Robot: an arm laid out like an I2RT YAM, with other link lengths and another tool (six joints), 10 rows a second.
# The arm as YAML. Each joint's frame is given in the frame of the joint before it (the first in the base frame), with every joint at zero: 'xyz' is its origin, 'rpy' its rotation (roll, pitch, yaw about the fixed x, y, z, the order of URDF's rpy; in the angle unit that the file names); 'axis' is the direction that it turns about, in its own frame. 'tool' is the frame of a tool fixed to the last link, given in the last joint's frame.
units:
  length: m
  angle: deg
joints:
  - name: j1
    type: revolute
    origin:
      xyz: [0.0, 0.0, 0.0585]
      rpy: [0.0, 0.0, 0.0]
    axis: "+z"
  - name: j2
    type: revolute
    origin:
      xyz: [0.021, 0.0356, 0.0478]
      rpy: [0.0, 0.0, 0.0]
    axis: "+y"
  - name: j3
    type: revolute
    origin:
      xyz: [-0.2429, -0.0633, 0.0]
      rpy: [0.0, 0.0, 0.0]
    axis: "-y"
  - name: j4
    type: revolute
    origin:
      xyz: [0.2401, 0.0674, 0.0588]
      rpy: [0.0, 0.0, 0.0]
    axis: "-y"
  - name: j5
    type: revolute
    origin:
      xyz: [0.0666, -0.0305, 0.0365]
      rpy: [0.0, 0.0, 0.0]
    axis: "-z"
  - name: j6
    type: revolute
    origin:
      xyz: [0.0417, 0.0, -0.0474]
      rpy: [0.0, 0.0, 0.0]
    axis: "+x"
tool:
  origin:
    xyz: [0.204, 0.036, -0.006]
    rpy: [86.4, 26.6, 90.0]
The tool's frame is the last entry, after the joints.
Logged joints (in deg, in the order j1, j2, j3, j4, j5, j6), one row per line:
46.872, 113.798, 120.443, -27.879, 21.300, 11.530
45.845, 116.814, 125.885, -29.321, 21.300, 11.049
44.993, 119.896, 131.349, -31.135, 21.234, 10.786
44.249, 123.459, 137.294, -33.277, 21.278, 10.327
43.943, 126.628, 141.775, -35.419, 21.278, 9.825
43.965, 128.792, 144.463, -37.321, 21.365, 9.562
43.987, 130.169, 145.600, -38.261, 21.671, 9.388
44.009, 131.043, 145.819, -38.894, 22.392, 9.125
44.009, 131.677, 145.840, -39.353, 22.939, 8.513
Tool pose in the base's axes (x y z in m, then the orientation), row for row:
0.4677, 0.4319, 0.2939, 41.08, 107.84, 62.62
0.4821, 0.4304, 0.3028, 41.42, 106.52, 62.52
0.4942, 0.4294, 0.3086, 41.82, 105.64, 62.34
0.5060, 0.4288, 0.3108, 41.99, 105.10, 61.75
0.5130, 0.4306, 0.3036, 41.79, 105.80, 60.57
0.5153, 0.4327, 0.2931, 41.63, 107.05, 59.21
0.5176, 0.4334, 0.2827, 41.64, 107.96, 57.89
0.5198, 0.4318, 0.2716, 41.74, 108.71, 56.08
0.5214, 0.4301, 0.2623, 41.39, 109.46, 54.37
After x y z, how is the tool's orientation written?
As a rotation vector, in degrees.
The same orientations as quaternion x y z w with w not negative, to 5 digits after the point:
0.28504, 0.74828, 0.43451, 0.41235
0.28848, 0.74188, 0.43543, 0.42046
0.29198, 0.73756, 0.43525, 0.42581
0.29387, 0.73555, 0.43216, 0.43108
0.29253, 0.74059, 0.42399, 0.43150
0.29104, 0.74841, 0.41395, 0.42875
0.29094, 0.75433, 0.40448, 0.42748
0.29179, 0.75994, 0.39203, 0.42856
0.28956, 0.76576, 0.38036, 0.43021

